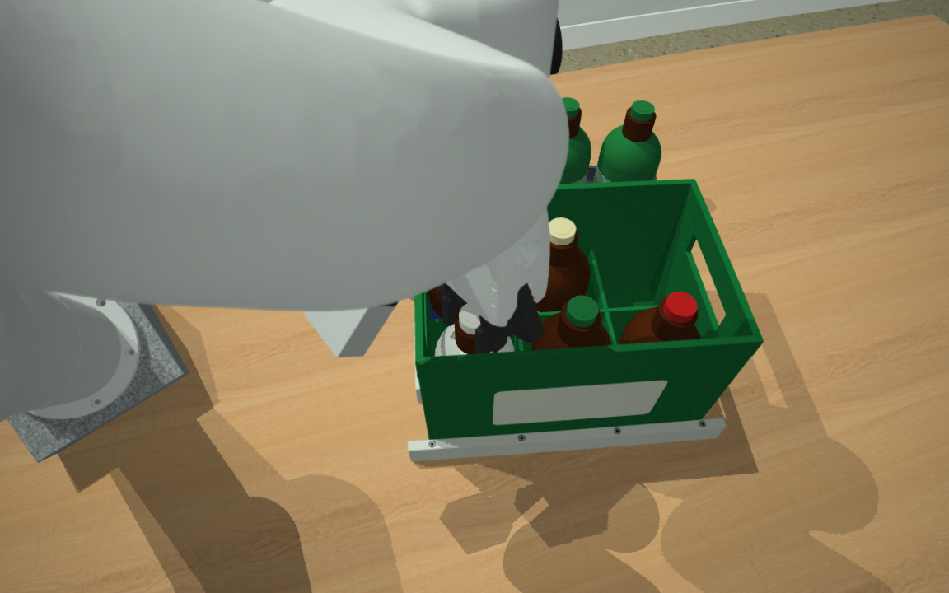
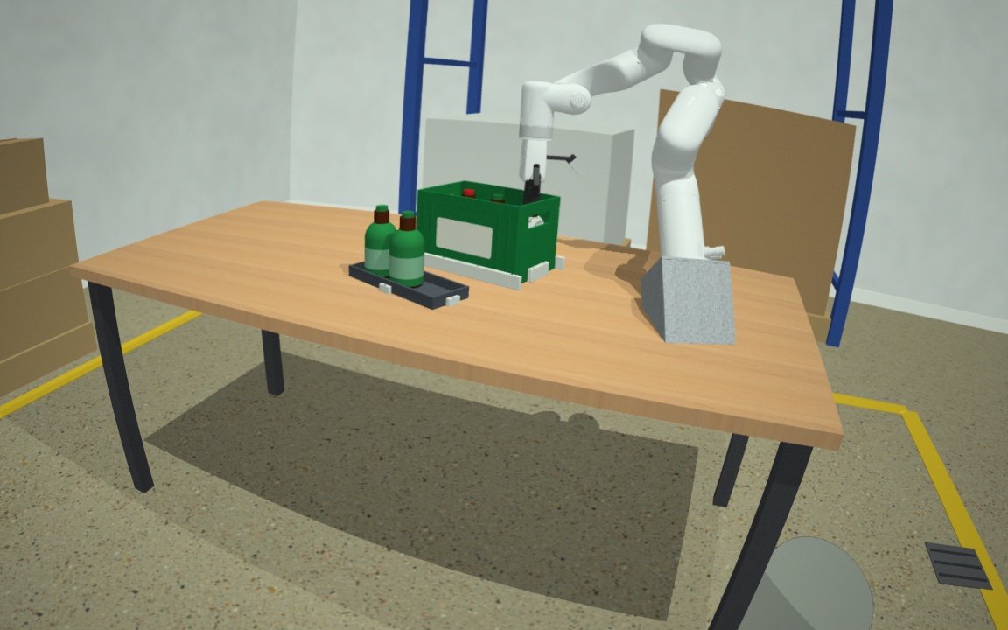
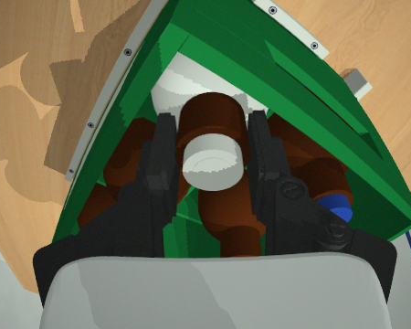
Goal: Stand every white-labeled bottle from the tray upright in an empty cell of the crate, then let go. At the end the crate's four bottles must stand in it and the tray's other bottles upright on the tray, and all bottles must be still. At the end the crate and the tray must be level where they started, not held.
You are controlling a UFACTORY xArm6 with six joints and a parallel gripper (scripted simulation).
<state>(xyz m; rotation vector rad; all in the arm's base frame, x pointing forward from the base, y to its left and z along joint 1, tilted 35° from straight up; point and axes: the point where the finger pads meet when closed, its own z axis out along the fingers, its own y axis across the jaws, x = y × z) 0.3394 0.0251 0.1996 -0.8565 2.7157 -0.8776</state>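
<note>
The white-labeled bottle is 70 mm below my hand. Also, from my hand: green bottle: 160 mm ahead, 260 mm to the left, 80 mm below; then green crate: 90 mm ahead, 30 mm to the left, 80 mm below; then brown bottle: 10 mm ahead, 90 mm to the left, 70 mm below.
</note>
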